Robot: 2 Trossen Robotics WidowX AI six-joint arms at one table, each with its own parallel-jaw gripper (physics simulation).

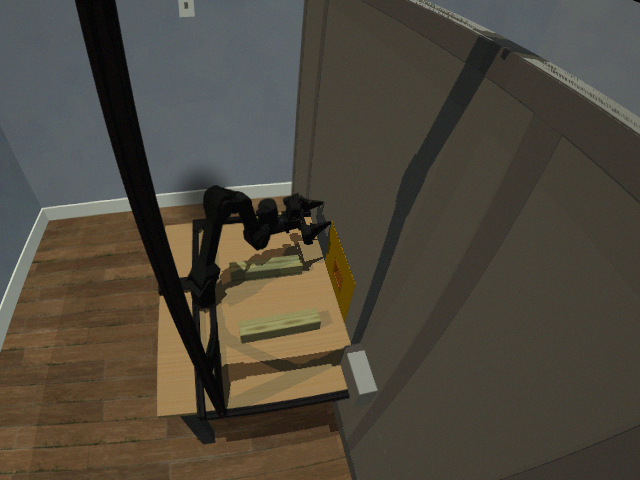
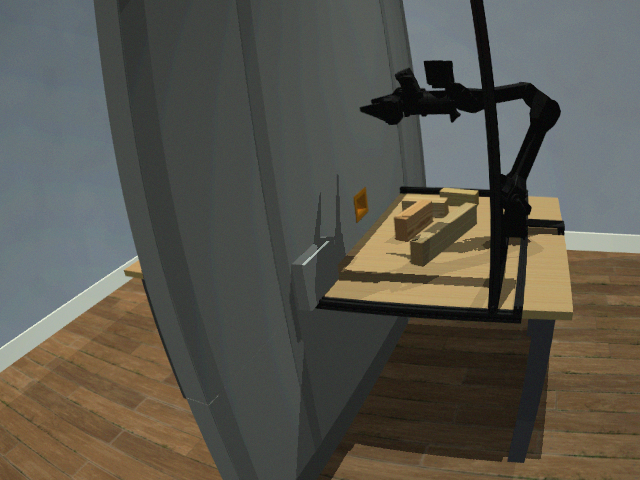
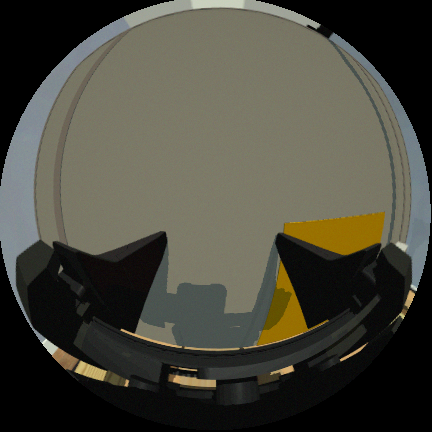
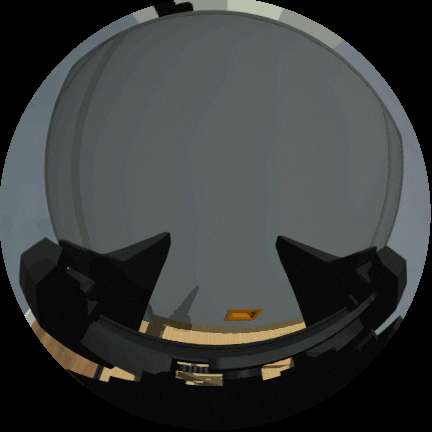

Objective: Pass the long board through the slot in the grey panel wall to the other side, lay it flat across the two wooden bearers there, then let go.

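Places are measured from the left arm's base along level axes (x ahead, y right, z down), in centimetres.
Where they show: left gripper, between the fingertips: [image 1: 327, 212] [image 3: 222, 238]; right gripper, between the fingertips: [image 2: 366, 105] [image 4: 225, 240]; left arm's base, origin of its link: [image 1: 203, 299]; right arm's base, origin of its link: [image 2: 515, 232].
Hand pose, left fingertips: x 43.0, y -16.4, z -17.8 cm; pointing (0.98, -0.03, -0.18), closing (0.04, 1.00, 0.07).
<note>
Each offset is from my left fingertips to the top centre of the thing. "*": to the spot under its first point. Level surfaces: height alone.
The grey panel wall [image 1: 356, 155] [image 2: 206, 206] [image 3: 215, 125] [image 4: 225, 125] has a slot framed by a yellow plate @[* dy +13.1, dx +0.1, dz +3.6 cm] [image 1: 336, 248] [image 3: 340, 232] on one side and an orange rim @[* dy +22.1, dx +5.6, dz +10.9 cm] [image 2: 356, 209] on the other. Two greenish bearers @[dy +6.6, dx -21.2, dz +15.0 cm] [image 1: 266, 267] @[dy +29.5, dx -20.3, dz +15.0 cm] [image 1: 279, 325] lie apart on the left arm's side. On the right arm's side lie a long greenish beam @[dy +20.1, dx +29.6, dz +13.7 cm] [image 2: 445, 233] and a shorter reddish piece @[dy +13.3, dx +18.8, dz +13.4 cm] [image 2: 412, 219]; I cannot tell surely which is the long board. My left gripper [image 1: 326, 212] [image 3: 222, 238] is open, facing the wall beside the plate. My right gripper [image 2: 361, 109] [image 4: 225, 240] is open, high above the wood.
Another wooden piece @[dy -10.6, dx +28.3, dz +15.3 cm] [image 2: 459, 194] lies at the back of the table @[dz +19.7 cm] [image 2: 372, 289]. A pale block [image 1: 361, 373] [image 2: 313, 273] is at the wall's foot near the table edge. A dark upright post [image 1: 131, 155] [image 2: 491, 129] stands in front of each arm. Black rails edge the tables.
</note>
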